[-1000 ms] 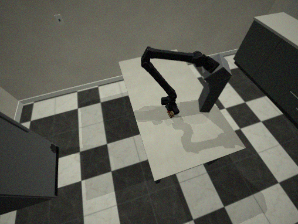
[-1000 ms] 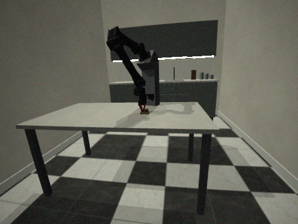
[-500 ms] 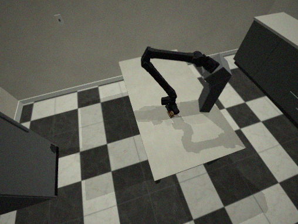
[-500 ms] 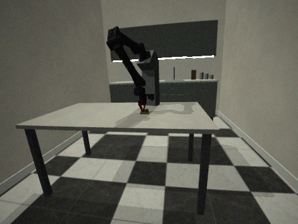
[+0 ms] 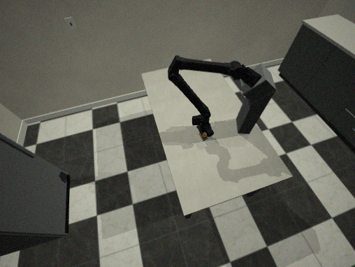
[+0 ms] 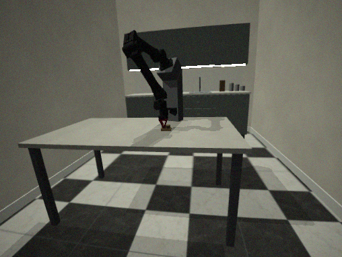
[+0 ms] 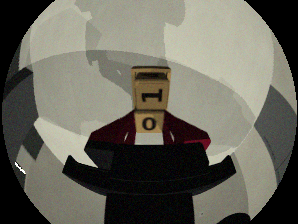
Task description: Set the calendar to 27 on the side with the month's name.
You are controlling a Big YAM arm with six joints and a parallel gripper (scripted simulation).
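My gripper is now 2 cm to the right of the wooden tray and 2 cm above it.
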